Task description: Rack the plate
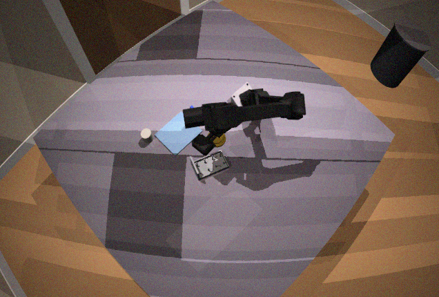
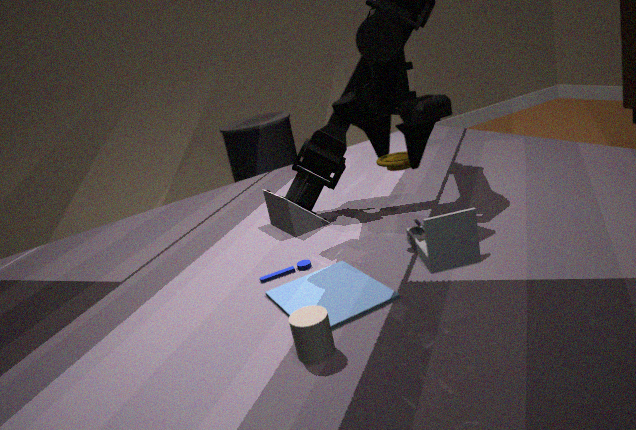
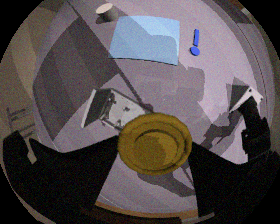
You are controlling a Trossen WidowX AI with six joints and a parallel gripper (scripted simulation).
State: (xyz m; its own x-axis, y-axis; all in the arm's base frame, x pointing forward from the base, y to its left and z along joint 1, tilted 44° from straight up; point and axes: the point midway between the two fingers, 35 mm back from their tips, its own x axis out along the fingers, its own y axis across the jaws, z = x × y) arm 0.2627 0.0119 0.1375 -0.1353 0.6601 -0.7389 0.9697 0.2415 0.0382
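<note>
Now: the grey dish rack 11 cm below my gripper tip, 5 cm ahead of it and 2 cm to the left of it. From my gripper tip the other things lie so: yellow plate (1 cm above); then blue spoon (18 cm to the right, 13 cm below, 5 cm behind); then light blue mat (16 cm to the right, 13 cm below, 6 cm ahead).
</note>
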